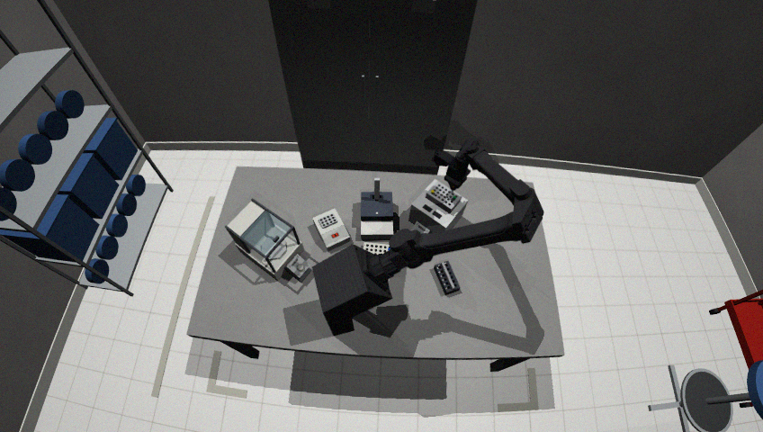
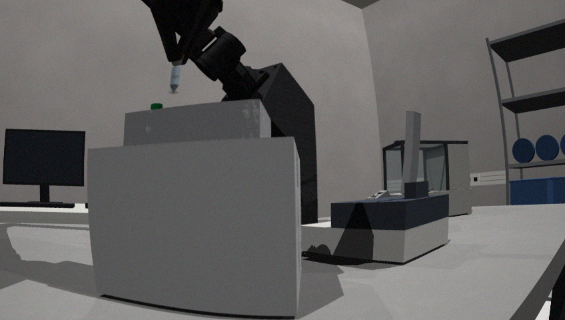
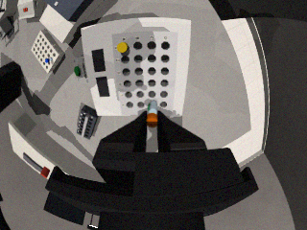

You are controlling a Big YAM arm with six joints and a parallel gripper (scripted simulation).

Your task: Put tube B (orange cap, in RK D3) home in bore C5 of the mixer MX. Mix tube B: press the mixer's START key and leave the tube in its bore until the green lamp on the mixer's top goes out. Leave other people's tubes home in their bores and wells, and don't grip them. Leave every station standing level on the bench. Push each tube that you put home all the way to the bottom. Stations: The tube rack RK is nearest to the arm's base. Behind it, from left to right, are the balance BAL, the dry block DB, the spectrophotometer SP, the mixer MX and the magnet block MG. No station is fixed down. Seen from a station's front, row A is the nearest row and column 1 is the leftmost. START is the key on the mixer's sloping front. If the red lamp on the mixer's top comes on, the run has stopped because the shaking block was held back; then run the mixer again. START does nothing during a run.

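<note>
Right now my hand is 1 cm past the green-capped tube, 1 cm to the left of it and 8 cm above it. The rest, counted from my hand: yellow-capped tube (2 cm ahead, 8 cm to the left, 8 cm below); then green start key (12 cm behind, 15 cm to the left, 16 cm below); then perforated shaking block (1 cm ahead, 2 cm to the left, 8 cm below).
</note>
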